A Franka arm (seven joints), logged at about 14 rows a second.
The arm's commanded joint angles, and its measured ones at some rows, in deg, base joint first. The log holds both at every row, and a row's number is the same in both.
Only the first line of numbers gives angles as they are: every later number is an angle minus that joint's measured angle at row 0.
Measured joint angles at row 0: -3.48 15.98 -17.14 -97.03 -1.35 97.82 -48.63
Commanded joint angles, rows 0 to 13: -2.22 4.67 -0.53 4.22 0.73 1.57 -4.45; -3.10 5.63 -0.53 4.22 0.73 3.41 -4.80; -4.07 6.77 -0.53 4.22 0.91 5.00 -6.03; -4.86 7.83 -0.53 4.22 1.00 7.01 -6.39; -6.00 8.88 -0.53 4.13 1.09 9.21 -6.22; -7.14 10.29 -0.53 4.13 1.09 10.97 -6.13; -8.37 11.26 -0.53 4.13 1.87 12.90 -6.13; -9.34 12.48 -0.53 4.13 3.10 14.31 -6.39; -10.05 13.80 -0.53 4.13 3.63 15.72 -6.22; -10.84 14.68 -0.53 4.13 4.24 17.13 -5.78; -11.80 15.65 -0.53 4.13 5.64 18.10 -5.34; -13.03 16.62 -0.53 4.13 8.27 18.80 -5.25; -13.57 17.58 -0.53 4.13 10.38 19.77 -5.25; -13.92 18.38 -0.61 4.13 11.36 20.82 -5.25
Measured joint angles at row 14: -12.57 16.17 -0.77 2.11 8.45 19.60 -4.76
